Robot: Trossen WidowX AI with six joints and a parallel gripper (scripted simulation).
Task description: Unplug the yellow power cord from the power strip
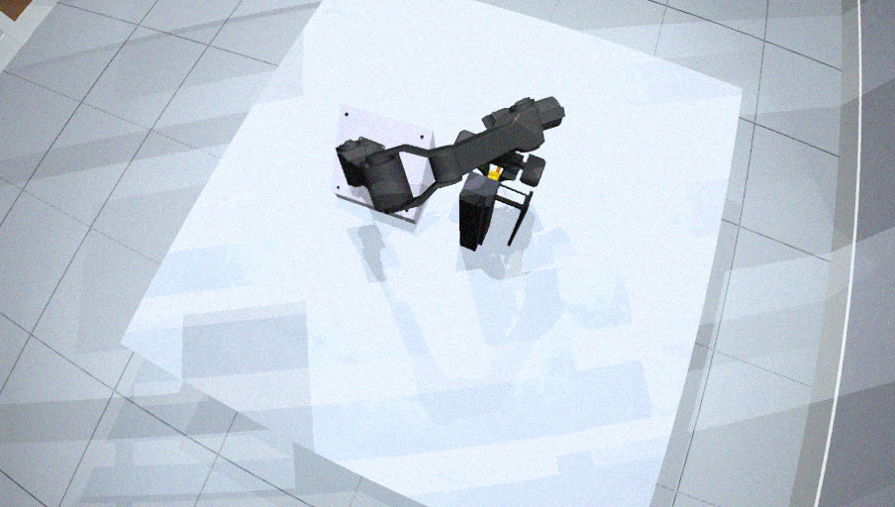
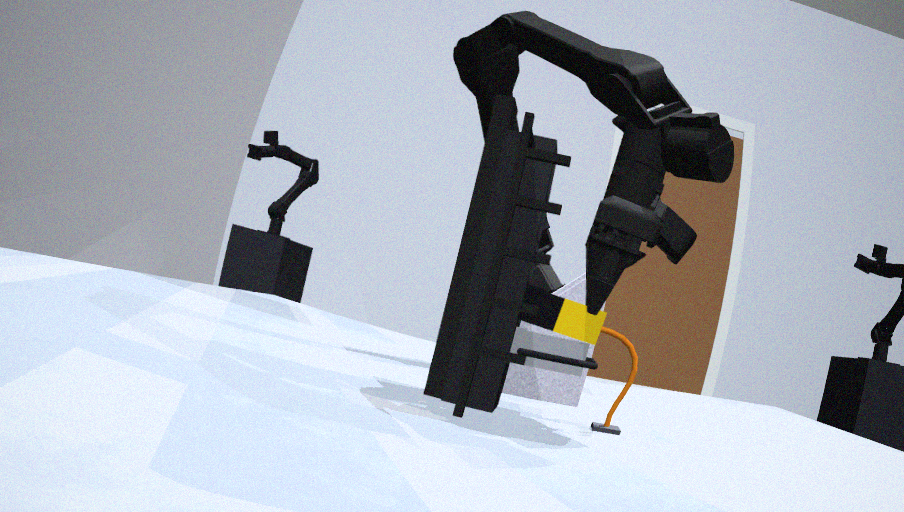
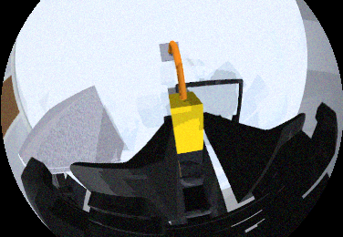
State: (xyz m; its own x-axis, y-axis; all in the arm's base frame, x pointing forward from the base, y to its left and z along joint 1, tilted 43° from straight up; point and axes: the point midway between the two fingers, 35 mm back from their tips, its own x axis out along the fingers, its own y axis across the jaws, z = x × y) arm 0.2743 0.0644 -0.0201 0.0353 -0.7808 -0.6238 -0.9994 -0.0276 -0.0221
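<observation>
My gripper tip is now 3 cm to the left of the yellow plug.
</observation>
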